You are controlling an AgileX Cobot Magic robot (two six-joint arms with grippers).
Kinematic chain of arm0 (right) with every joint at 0, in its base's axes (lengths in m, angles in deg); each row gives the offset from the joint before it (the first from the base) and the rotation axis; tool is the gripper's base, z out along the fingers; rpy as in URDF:
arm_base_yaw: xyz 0 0 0.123 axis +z
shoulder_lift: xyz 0 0 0 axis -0.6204 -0.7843 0
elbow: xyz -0.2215 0.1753 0.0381 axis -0.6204 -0.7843 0
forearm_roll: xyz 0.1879 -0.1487 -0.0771 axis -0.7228 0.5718 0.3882
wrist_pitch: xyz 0 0 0 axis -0.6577 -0.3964 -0.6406
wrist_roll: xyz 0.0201 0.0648 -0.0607 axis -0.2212 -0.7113 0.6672
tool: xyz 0 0 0 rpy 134.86 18.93 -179.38
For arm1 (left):
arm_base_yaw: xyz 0 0 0.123 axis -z
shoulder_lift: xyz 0 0 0 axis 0.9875 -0.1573 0
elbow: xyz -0.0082 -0.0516 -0.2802 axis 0.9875 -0.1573 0
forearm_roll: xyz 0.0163 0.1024 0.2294 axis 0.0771 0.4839 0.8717
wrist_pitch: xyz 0 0 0 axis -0.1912 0.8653 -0.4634
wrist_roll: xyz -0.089 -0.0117 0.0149 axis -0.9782 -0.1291 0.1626
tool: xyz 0 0 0 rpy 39.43 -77.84 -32.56
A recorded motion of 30 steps. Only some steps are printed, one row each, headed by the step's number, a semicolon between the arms.
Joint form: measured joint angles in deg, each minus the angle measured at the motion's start. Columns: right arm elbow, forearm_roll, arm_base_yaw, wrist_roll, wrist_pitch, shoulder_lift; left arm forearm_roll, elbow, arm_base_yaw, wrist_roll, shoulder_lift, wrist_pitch.
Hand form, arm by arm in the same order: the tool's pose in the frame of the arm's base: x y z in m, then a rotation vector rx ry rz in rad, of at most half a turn. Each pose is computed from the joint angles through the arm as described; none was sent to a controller.
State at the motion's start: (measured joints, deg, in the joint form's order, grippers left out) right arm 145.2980 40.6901 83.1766 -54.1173 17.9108 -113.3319; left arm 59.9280 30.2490 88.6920 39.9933 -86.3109 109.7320
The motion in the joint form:
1: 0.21 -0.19 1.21 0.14 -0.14 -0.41; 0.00 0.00 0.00 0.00 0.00 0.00
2: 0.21 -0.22 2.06 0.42 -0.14 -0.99; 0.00 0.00 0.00 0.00 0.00 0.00
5: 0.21 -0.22 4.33 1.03 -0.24 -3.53; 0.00 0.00 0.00 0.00 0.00 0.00
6: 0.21 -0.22 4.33 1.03 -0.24 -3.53; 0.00 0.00 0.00 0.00 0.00 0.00
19: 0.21 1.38 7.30 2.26 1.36 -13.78; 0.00 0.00 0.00 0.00 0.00 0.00
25: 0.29 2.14 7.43 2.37 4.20 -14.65; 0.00 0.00 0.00 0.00 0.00 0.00
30: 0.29 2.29 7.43 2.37 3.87 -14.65; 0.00 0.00 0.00 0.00 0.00 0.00
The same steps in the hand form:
1: 0.2979 0.3167 0.3461 -1.1048 2.4663 0.3236; 0.0516 -0.0131 0.1755 0.0700 1.8372 -0.2319
2: 0.2947 0.3227 0.3417 -1.1332 2.4653 0.3228; 0.0516 -0.0131 0.1755 0.0700 1.8372 -0.2319
5: 0.2876 0.3410 0.3221 -1.2140 2.4794 0.3102; 0.0516 -0.0131 0.1755 0.0700 1.8372 -0.2319
6: 0.2876 0.3410 0.3221 -1.2140 2.4794 0.3102; 0.0516 -0.0131 0.1755 0.0700 1.8372 -0.2319
19: 0.2904 0.3782 0.2401 -1.3695 2.5565 0.2040; 0.0516 -0.0131 0.1755 0.0700 1.8372 -0.2319
25: 0.2942 0.3831 0.2344 -1.3595 2.5186 0.2052; 0.0516 -0.0131 0.1755 0.0700 1.8372 -0.2319
30: 0.2941 0.3825 0.2342 -1.3626 2.5222 0.1988; 0.0516 -0.0131 0.1755 0.0700 1.8372 -0.2319

